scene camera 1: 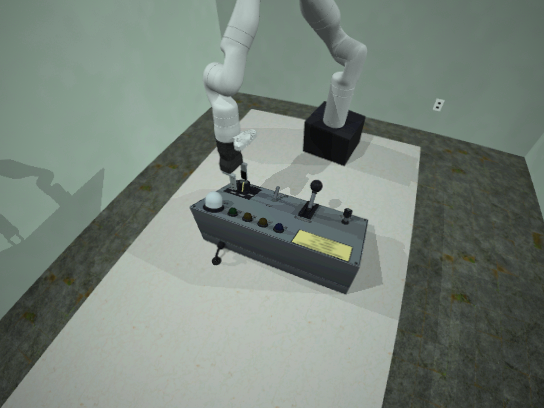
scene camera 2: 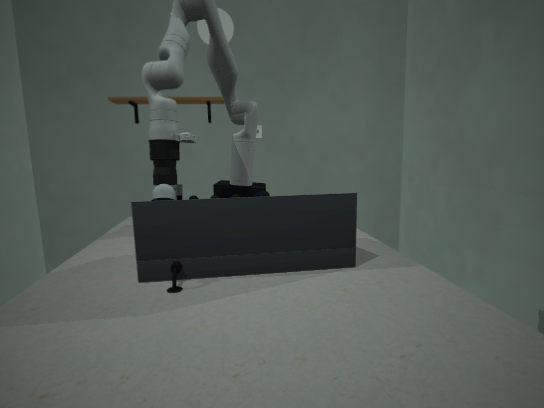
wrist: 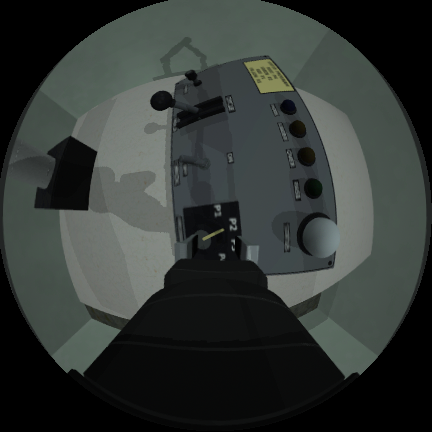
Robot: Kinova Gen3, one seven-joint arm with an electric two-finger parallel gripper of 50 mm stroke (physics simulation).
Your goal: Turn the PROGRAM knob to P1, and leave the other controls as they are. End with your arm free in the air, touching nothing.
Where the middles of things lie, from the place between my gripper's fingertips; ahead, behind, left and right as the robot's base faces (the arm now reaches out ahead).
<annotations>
I see the grey control box (scene camera 2: 174, 239) 19 cm to the left of my hand, 7 cm ahead of it and 3 cm below it.
</annotations>
